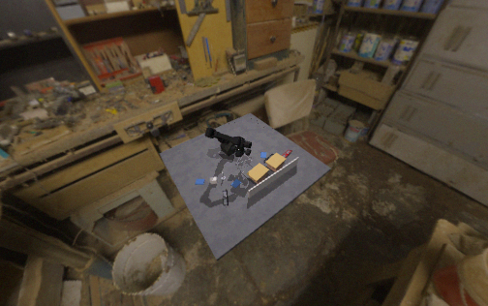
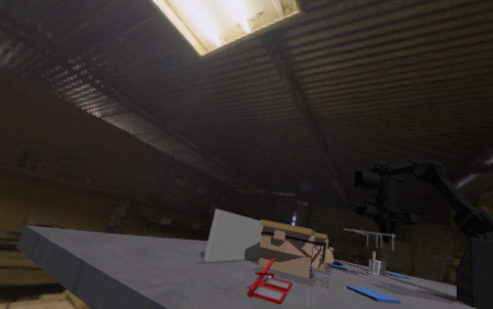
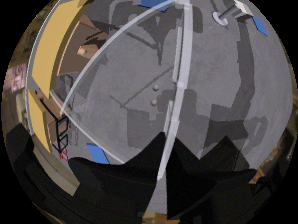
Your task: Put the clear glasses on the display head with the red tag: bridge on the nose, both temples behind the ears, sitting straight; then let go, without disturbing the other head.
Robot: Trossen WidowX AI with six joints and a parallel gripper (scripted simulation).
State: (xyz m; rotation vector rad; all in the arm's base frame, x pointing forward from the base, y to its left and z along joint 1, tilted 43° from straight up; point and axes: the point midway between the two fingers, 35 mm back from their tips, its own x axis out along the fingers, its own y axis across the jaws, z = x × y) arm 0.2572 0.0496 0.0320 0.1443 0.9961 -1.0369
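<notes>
My gripper tip is now 330 mm to the left of the white object, 90 mm above it and 50 mm short of it. Round my gripper tip: back panel (330 mm ahead, 160 mm to the left, 60 mm below).
</notes>
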